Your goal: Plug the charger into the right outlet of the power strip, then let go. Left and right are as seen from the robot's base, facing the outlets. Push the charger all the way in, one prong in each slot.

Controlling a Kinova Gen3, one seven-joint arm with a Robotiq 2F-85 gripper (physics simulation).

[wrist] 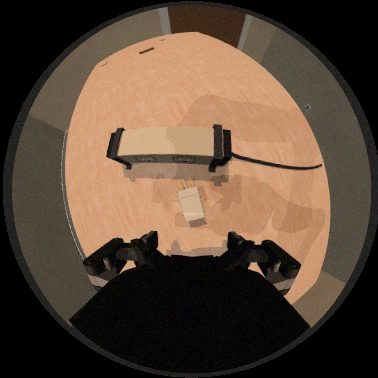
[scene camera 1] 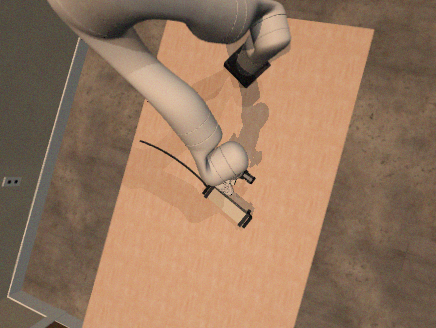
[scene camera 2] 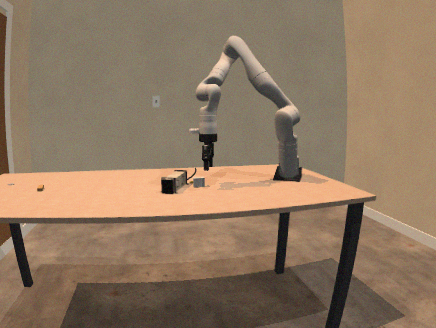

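Where they show: gripper, fingertip midpoint: (wrist: 192,239) (scene camera 2: 208,168); arm's base, link origin: (scene camera 1: 247,63) (scene camera 2: 288,172).
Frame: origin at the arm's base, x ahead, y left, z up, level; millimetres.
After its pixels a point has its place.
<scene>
The power strip (scene camera 1: 227,207) {z 28, x 530, y 164 mm} (scene camera 2: 177,178) {z 21, x 512, y 196 mm} (wrist: 167,141) {z 28, x 520, y 149 mm} stands on the table, its outlet face toward the robot's base. The right outlet (wrist: 183,159) {z -3, x 497, y 132 mm} is on the cable side, beside the left outlet (wrist: 146,158) {z 0, x 511, y 192 mm}. The pale charger (scene camera 2: 199,182) {z -7, x 425, y 147 mm} (wrist: 191,204) {z 12, x 426, y 131 mm} lies on the table in front of the strip, apart from it and turned slightly. Its prongs (wrist: 187,183) {z -5, x 458, y 129 mm} point toward the outlet face, near the right outlet. My gripper (scene camera 2: 207,169) {z 49, x 387, y 137 mm} (wrist: 192,239) {z 49, x 387, y 137 mm} is open and empty, above the table on the base side of the charger. In scene camera 1 the arm hides the fingers.
A black cable (scene camera 1: 172,159) {z -22, x 459, y -125 mm} (wrist: 275,164) {z -22, x 469, y -54 mm} runs from the strip's right end across the table (scene camera 1: 200,280) {z -28, x 848, y 185 mm} (scene camera 2: 90,202) {z -28, x 823, y 391 mm}. A small orange-brown piece (scene camera 2: 40,188) {z -16, x 1133, y 254 mm} (wrist: 146,50) {z -24, x 1139, y 222 mm} lies far off beyond the strip. The robot's base (scene camera 1: 246,72) {z 42, x 52, y 20 mm} (scene camera 2: 288,172) {z 12, x 14, y 52 mm} stands at the other end of the table.
</scene>
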